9 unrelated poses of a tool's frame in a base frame.
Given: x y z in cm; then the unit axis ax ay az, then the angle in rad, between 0 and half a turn.
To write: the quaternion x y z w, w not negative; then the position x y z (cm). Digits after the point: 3 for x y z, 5 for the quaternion.
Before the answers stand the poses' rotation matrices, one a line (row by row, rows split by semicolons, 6 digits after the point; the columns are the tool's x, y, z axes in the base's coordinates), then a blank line. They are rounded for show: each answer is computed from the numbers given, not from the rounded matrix.
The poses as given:
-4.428 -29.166 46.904 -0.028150 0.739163 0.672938 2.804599
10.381 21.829 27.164 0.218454 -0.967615 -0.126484 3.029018
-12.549 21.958 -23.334 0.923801 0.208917 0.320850 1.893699
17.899 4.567 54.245 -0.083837 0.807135 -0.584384 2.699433
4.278 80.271 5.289 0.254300 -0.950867 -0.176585 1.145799
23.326 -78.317 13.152 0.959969 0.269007 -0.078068 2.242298
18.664 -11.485 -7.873 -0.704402 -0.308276 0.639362 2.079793
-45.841 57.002 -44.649 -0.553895 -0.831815 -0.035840 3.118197
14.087 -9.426 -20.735 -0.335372 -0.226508 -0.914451 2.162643
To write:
-0.942213 -0.262952 0.207584; 0.182063 0.118240 0.976152; -0.281226 0.957536 -0.063533
-0.898528 -0.407212 -0.163786; -0.435630 0.872963 0.219461; 0.053612 0.268542 -0.961775
0.806892 -0.050028 0.588576; 0.558508 -0.259824 -0.787756; 0.192336 0.964359 -0.181709
-0.890448 0.121226 0.438641; -0.378881 0.336452 -0.862119; -0.252093 -0.933865 -0.253663
0.450323 0.018771 -0.892668; -0.302981 0.943670 -0.133001; 0.839888 0.330355 0.430644
0.872726 0.480023 0.089033; 0.357786 -0.504775 -0.785615; -0.332172 0.717482 -0.612276
0.250671 -0.235345 -0.939030; 0.881280 -0.345957 0.321961; -0.400636 -0.908255 0.120683
-0.386211 0.922188 0.020239; 0.920511 0.383916 0.072574; 0.059157 0.046659 -0.997158
-0.382671 0.877258 0.289795; -0.640569 -0.477965 0.601016; 0.665758 0.044358 0.744848

-0.02775 0.72869 0.66341 0.16770 -4.428 -29.166 46.904
0.21811 -0.96608 -0.12628 0.05626 10.381 21.829 27.164
0.74974 0.16955 0.26040 0.58424 -12.549 21.958 -23.334
-0.08180 0.78749 -0.57016 0.21928 17.899 4.567 54.245
0.13785 -0.51544 -0.09572 0.84033 4.278 80.271 5.289
0.86455 0.24227 -0.07031 0.43465 23.326 -78.317 13.152
-0.60744 -0.26584 0.55135 0.50631 18.664 -11.485 -7.873
-0.55386 -0.83176 -0.03584 0.01170 -45.841 57.002 -44.649
-0.29599 -0.19991 -0.80708 0.47016 14.087 -9.426 -20.735

